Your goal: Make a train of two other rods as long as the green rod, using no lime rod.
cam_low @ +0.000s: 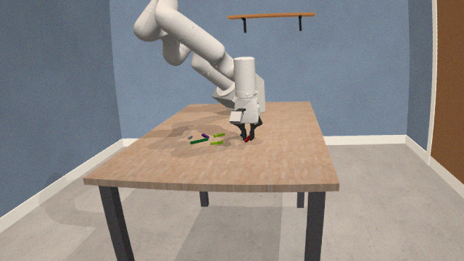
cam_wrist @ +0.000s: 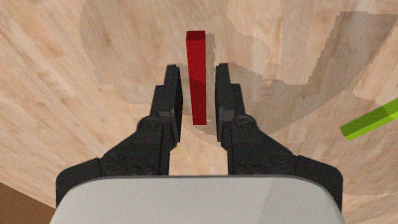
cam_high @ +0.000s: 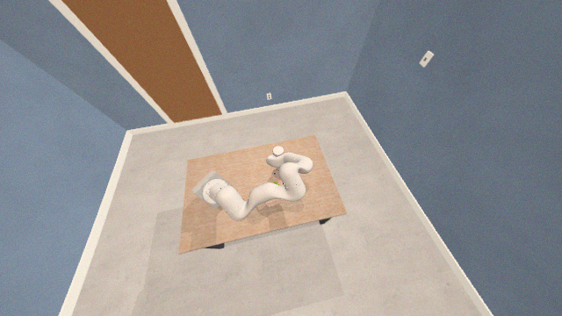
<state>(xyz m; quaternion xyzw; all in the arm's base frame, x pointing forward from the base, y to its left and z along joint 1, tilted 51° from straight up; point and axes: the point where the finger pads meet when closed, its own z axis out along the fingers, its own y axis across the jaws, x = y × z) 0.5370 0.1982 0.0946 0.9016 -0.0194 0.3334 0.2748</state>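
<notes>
Now: hand 2 cm above the red rod. From my hand the other things lie so: blue rod (6 cm behind, 3 cm to the right, 2 cm below); then purple rod (19 cm to the right, 7 cm behind, 2 cm below); then green rod (20 cm to the right, 2 cm below).
</notes>
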